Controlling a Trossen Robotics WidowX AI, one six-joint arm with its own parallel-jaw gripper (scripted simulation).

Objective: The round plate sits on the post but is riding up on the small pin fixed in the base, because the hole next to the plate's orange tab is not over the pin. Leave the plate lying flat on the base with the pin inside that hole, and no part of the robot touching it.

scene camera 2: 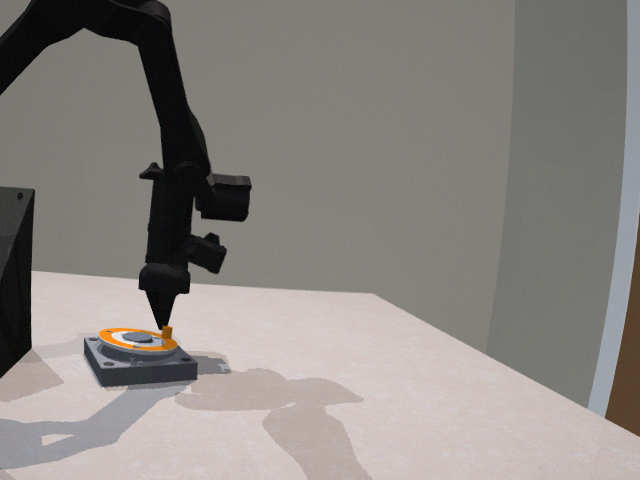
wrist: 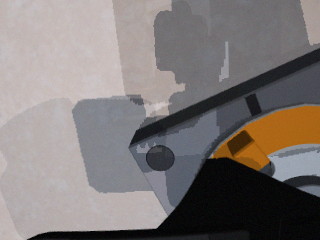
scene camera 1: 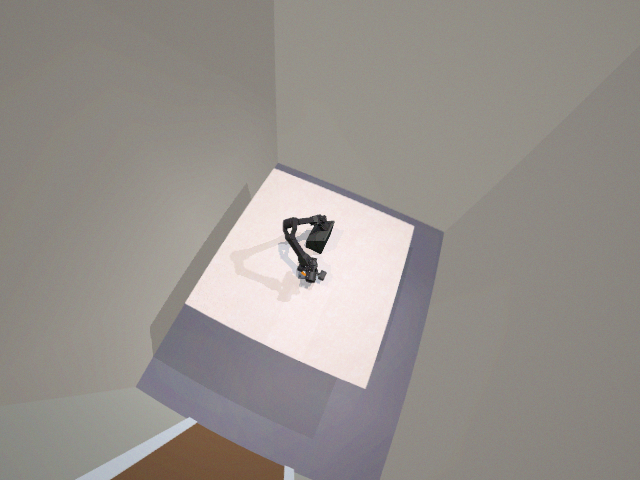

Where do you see a square base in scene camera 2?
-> At 112, 367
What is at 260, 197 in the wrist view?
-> My gripper.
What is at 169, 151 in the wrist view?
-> A square base.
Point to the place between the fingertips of my gripper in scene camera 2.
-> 162, 329
